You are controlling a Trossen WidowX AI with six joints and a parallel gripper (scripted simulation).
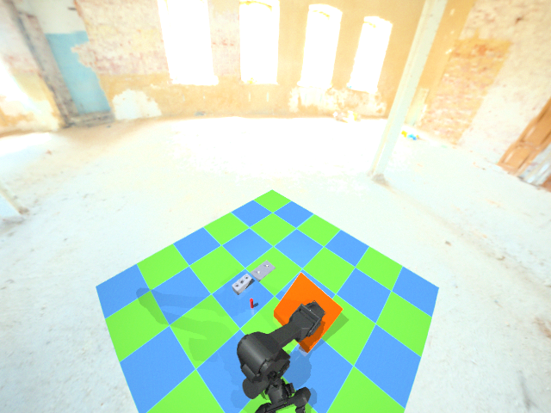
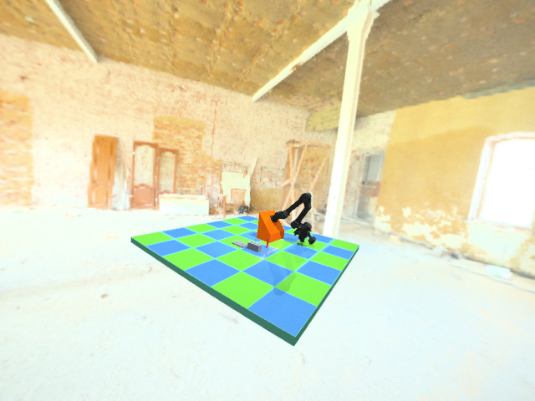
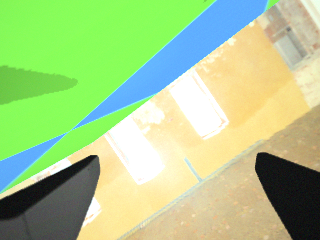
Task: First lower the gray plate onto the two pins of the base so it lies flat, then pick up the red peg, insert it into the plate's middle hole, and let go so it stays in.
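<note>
Now: gripper tip 55 cm short of the gray plate, 16 cm to the left of it and 3 cm above it. Round my gripper tip: red peg 44 cm ahead, 14 cm to the right, 2 cm below; then gray base 57 cm ahead, 29 cm to the right, 6 cm below.
</note>
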